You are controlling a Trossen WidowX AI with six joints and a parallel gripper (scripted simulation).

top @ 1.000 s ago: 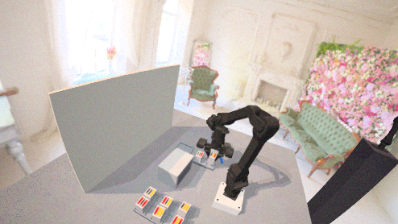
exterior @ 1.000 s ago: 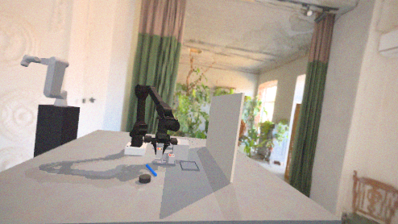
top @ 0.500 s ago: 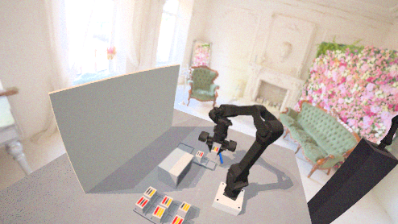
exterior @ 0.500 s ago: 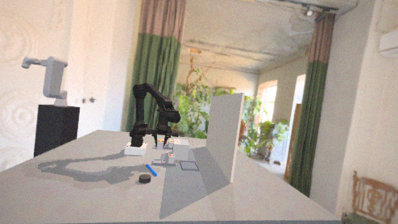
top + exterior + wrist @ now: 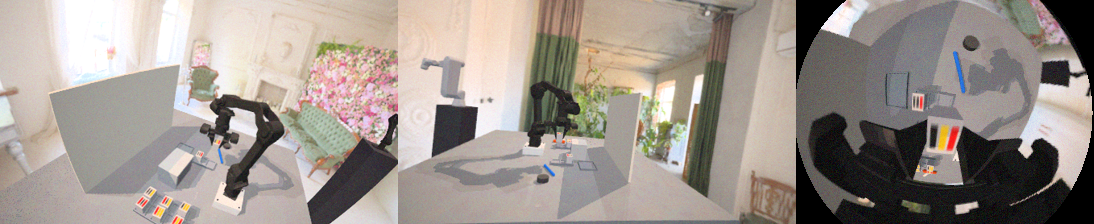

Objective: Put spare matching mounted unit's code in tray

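Now: gripper tip 180 mm short of the shallow tray, 140 mm above it and 10 mm to the right of it. Round my gripper tip: blue pen 130 mm below, 120 mm to the right, 10 mm behind; then black puck 230 mm to the right, 130 mm below, 10 mm behind; then grey box 180 mm to the left, 100 mm ahead, 90 mm below.
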